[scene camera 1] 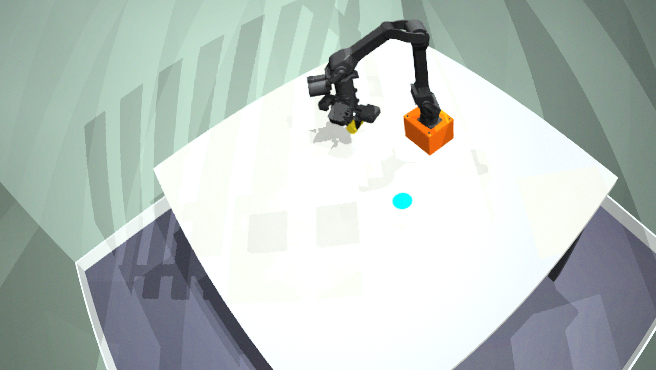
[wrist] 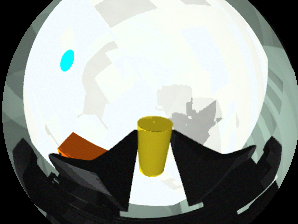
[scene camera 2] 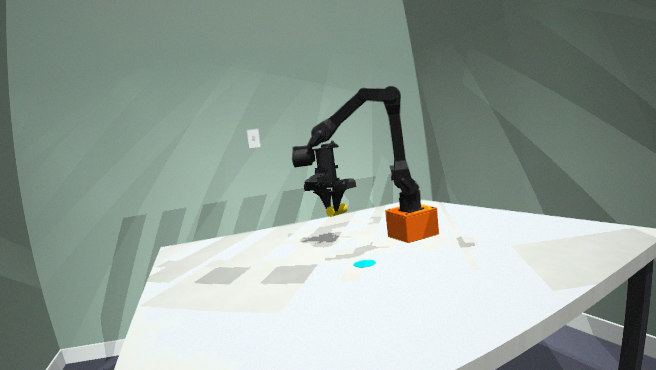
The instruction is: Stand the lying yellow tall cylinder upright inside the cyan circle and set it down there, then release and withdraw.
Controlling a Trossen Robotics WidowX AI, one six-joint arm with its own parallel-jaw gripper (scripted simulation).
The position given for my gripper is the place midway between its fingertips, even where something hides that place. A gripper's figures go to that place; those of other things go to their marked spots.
My gripper [wrist: 154,133] is 10 cm from the lens. A yellow tall cylinder [wrist: 154,132] is 8 cm from the lens.
